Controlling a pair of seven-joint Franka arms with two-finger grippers.
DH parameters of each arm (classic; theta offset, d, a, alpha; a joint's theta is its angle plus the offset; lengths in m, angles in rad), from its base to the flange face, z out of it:
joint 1: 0 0.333 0 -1.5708
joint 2: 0 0 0 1.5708
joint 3: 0 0.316 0.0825 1.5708
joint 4: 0 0 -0.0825 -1.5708
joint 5: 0 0.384 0 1.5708
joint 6: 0 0 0.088 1.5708
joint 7: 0 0.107 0 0
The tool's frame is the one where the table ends.
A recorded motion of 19 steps. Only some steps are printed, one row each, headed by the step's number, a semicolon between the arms.
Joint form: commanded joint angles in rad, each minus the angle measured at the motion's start. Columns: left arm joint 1, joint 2, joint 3, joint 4, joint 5, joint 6, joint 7; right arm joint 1, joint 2, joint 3, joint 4, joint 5, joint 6, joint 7.
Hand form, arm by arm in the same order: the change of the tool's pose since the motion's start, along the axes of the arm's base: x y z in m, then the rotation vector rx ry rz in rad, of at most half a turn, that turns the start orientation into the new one. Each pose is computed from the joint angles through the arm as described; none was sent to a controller.
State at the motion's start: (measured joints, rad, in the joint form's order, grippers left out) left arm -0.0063 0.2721 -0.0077 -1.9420 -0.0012 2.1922 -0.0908; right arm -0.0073 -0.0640 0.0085 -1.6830 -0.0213 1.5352 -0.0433
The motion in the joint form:
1: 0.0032 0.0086 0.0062 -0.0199 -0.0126 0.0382 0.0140; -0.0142 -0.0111 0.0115 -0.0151 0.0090 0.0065 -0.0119
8: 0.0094 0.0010 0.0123 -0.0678 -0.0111 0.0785 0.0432; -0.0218 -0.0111 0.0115 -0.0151 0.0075 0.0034 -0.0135
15: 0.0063 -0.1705 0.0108 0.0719 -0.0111 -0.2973 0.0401; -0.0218 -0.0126 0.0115 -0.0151 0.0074 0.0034 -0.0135
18: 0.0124 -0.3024 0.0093 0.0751 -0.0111 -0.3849 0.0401; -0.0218 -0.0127 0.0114 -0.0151 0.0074 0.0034 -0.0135
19: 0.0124 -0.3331 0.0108 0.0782 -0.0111 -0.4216 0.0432; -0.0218 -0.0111 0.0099 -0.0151 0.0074 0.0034 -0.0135
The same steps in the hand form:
1: -0.0013 0.0052 -0.0107 -0.0085 -0.0097 0.0031; -0.0030 -0.0002 -0.0007 0.0090 -0.0023 0.0088
8: -0.0108 0.0125 -0.0235 -0.0058 -0.0099 -0.0146; -0.0034 -0.0043 -0.0009 0.0077 0.0008 0.0028
15: -0.0273 0.0092 0.1097 -0.0098 0.0547 -0.0196; -0.0038 -0.0043 -0.0002 0.0075 -0.0007 0.0028
18: -0.0568 0.0116 0.1786 -0.0099 0.0071 -0.0162; -0.0038 -0.0044 -0.0001 0.0075 -0.0008 0.0027
19: -0.0664 0.0123 0.1937 -0.0103 0.0100 -0.0182; -0.0034 -0.0052 -0.0009 0.0077 0.0008 0.0012

